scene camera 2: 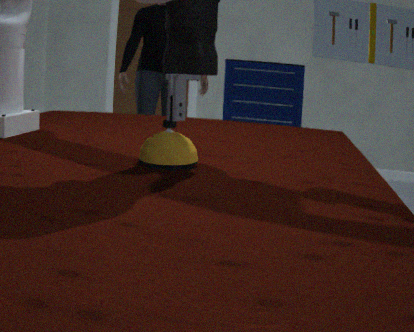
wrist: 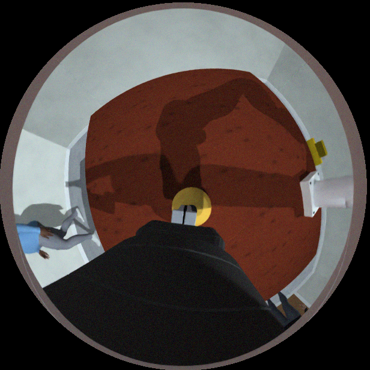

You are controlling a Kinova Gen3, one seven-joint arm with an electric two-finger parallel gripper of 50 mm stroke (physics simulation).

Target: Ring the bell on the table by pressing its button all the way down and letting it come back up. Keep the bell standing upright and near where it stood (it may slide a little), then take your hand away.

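Where they show: gripper, between the fingertips: (scene camera 2: 176, 120); arm's base, origin of its link: (scene camera 2: 4, 112).
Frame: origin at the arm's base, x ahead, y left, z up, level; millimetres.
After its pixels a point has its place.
The bell, a yellow dome (scene camera 2: 169, 150) @(x 411, y -260, z -17 mm) (wrist: 203, 204) on a thin black base, stands upright on the red-brown table (scene camera 2: 240, 295) @(x 491, y -570, z -43 mm) (wrist: 235, 135). Its black button (scene camera 2: 169, 124) @(x 406, y -233, z 14 mm) sits above the dome, with a short length of pale stem showing below it in the scene view. My gripper (scene camera 2: 177, 119) @(x 415, y -227, z 20 mm) (wrist: 185, 211) is shut and empty, pointing down over the bell. In the scene view its fingertips meet the top of the button and reach a little to its right. In the wrist view the fingers hide part of the button and dome.
The white robot base (scene camera 2: 20, 123) @(x 58, y -25, z -20 mm) (wrist: 309, 194) stands at the table's edge. A blue panel (scene camera 2: 263, 92) and a person in black (scene camera 2: 150, 45) are behind the table. A person in blue (wrist: 29, 238) shows at the wrist view's left. Arm shadows cross the table.
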